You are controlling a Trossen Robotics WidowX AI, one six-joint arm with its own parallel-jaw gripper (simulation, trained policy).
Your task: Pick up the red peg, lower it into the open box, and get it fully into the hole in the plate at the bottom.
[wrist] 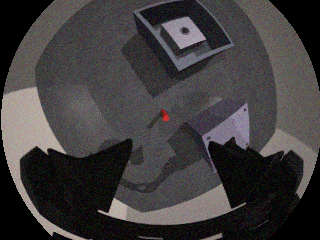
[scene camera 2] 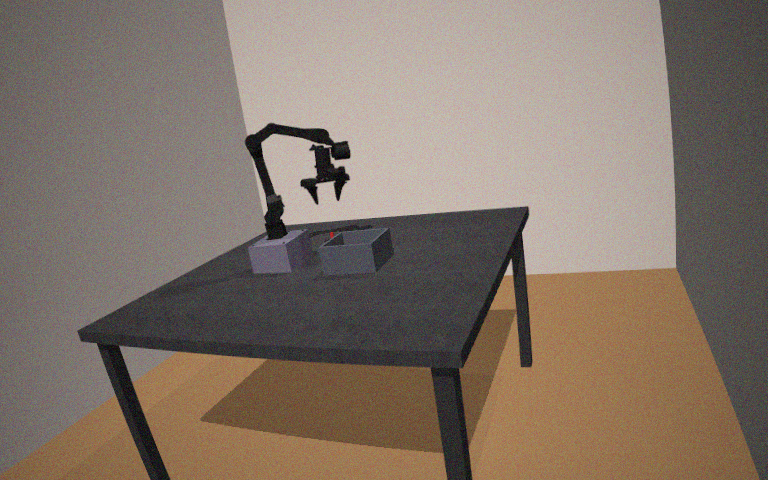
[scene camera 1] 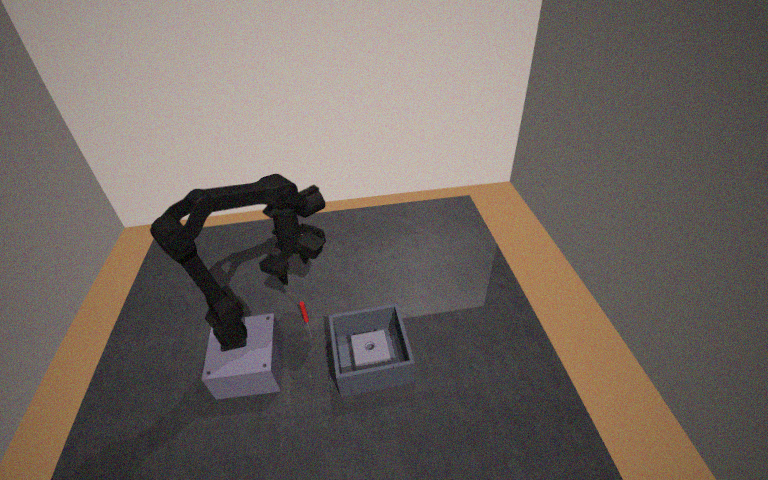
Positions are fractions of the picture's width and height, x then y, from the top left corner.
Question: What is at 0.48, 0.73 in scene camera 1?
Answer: A plate.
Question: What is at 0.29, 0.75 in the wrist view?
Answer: My gripper.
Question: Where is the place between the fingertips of my gripper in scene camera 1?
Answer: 0.38, 0.57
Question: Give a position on a plate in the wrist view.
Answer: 0.57, 0.15
